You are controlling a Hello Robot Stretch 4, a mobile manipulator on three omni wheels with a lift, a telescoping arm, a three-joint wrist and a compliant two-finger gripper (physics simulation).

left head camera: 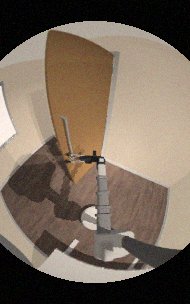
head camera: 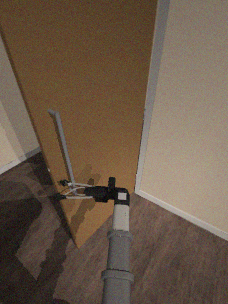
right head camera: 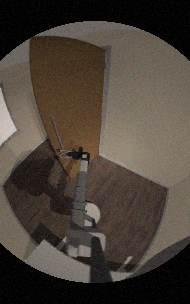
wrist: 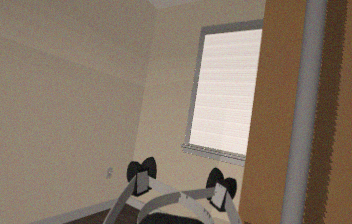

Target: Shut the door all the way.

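Seen in the pictures: gripper, fingertip midpoint: (left head camera: 64, 157) (head camera: 56, 189) (right head camera: 54, 153) (wrist: 181, 175); robot's base, origin of the base link: (left head camera: 93, 217) (right head camera: 87, 213).
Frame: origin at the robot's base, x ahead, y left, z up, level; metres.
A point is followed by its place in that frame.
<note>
The orange-brown door (head camera: 100, 90) @[x 0.930, y 0.146, z 1.293 m] (left head camera: 80, 85) @[x 0.868, y 0.191, z 1.504 m] (right head camera: 70, 85) @[x 0.893, y 0.172, z 1.482 m] (wrist: 277, 100) @[x 0.652, y 0.349, z 1.057 m] stands open at an angle into the room, its hinge side at the right by the frame. A long grey bar handle (head camera: 63, 142) @[x 0.642, y 0.274, z 1.145 m] (left head camera: 67, 132) @[x 0.645, y 0.275, z 1.143 m] (right head camera: 57, 131) @[x 0.648, y 0.267, z 1.119 m] (wrist: 304, 100) @[x 0.645, y 0.269, z 1.046 m] runs upright near its free edge. My gripper (head camera: 62, 190) (left head camera: 69, 158) (right head camera: 57, 154) @[x 0.537, y 0.311, z 0.946 m] (wrist: 181, 175) @[x 0.537, y 0.311, z 0.946 m] is open with nothing between its fingers. It points left across the door's face near the handle's lower end. In the wrist view the handle stands to the right of both fingertips. Whether the gripper touches the door is hard to tell.
The grey door frame (head camera: 149, 95) @[x 1.301, y -0.165, z 1.163 m] (left head camera: 111, 90) @[x 1.301, y -0.165, z 1.447 m] meets a beige wall (head camera: 195, 110) @[x 1.147, y -0.470, z 1.118 m] at the right. A window (wrist: 225, 90) @[x 0.849, y 2.070, z 1.396 m] is in the far wall, left of the door's edge in the wrist view. A round white disc (left head camera: 91, 218) @[x -0.011, y 0.040, z 0.187 m] lies on the wooden floor (head camera: 170, 250) @[x 0.692, y -0.469, z -0.027 m] beside the arm.
</note>
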